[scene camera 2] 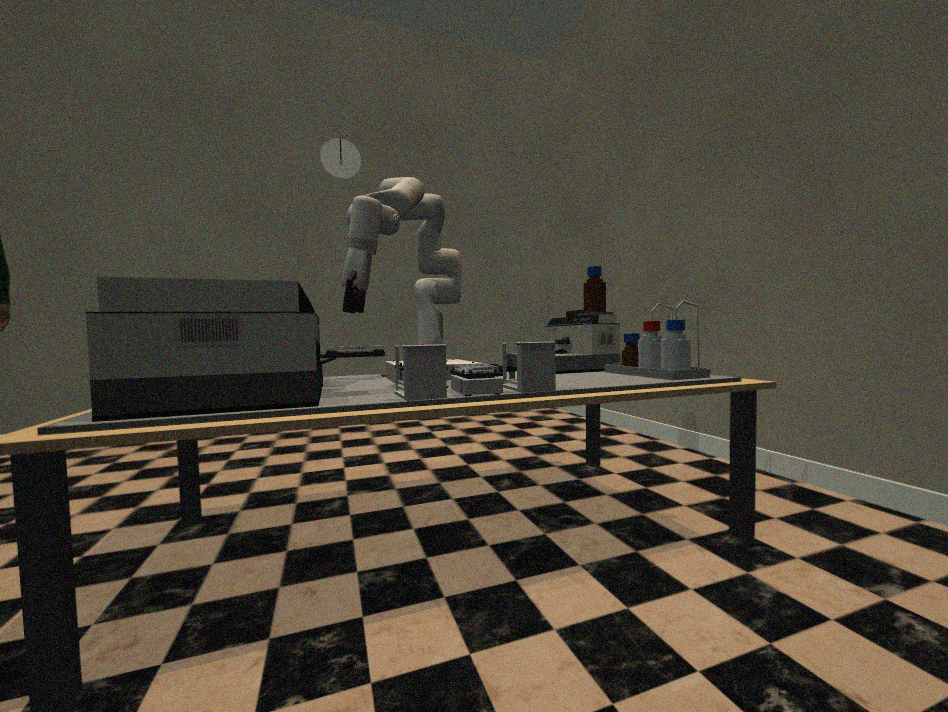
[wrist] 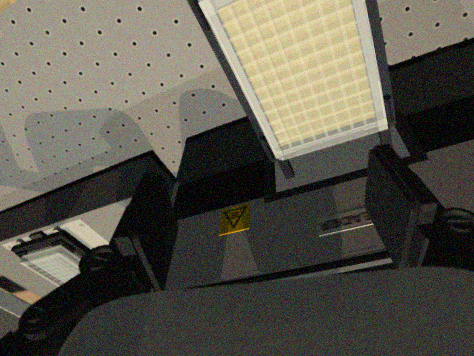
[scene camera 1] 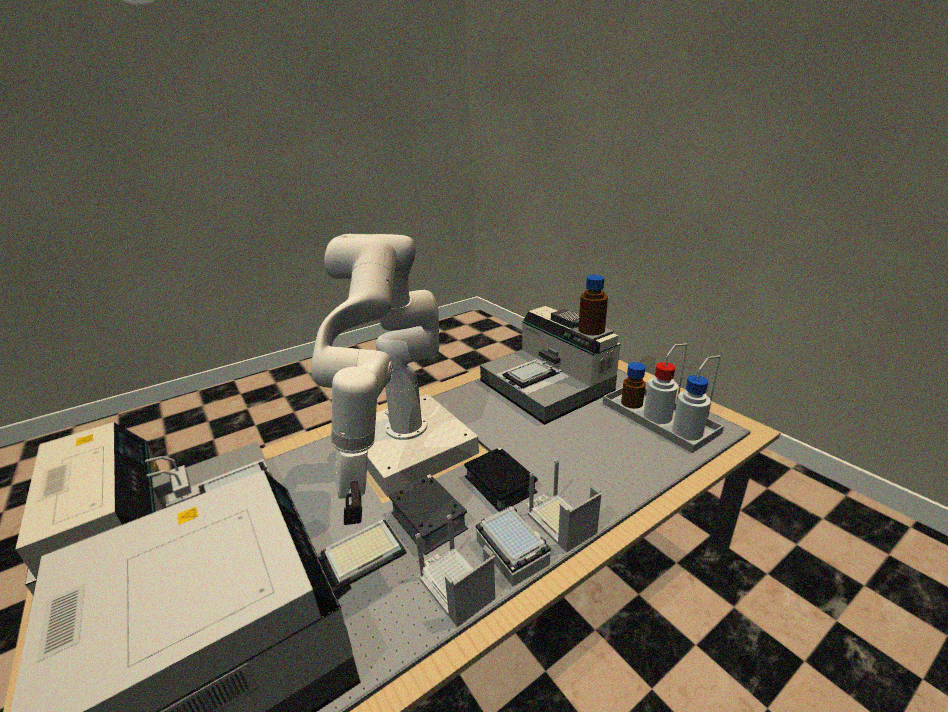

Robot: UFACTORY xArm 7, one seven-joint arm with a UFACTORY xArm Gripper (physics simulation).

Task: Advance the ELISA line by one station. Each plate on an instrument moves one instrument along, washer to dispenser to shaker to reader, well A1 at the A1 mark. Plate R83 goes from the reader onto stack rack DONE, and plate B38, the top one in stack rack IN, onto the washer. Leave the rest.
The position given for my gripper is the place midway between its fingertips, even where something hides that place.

My gripper (scene camera 1: pixel 350 504) is open, holding nothing. I also see a blue-tinted plate (scene camera 1: pixel 508 530), an upright rack holder (scene camera 1: pixel 468 595) and a black plate nest (scene camera 1: pixel 338 585).
My gripper also shows in scene camera 2 (scene camera 2: pixel 353 312) and in the wrist view (wrist: pixel 266 188). The black plate nest is seen too in the wrist view (wrist: pixel 285 165). The wrist view misses the blue-tinted plate: it is out of frame.
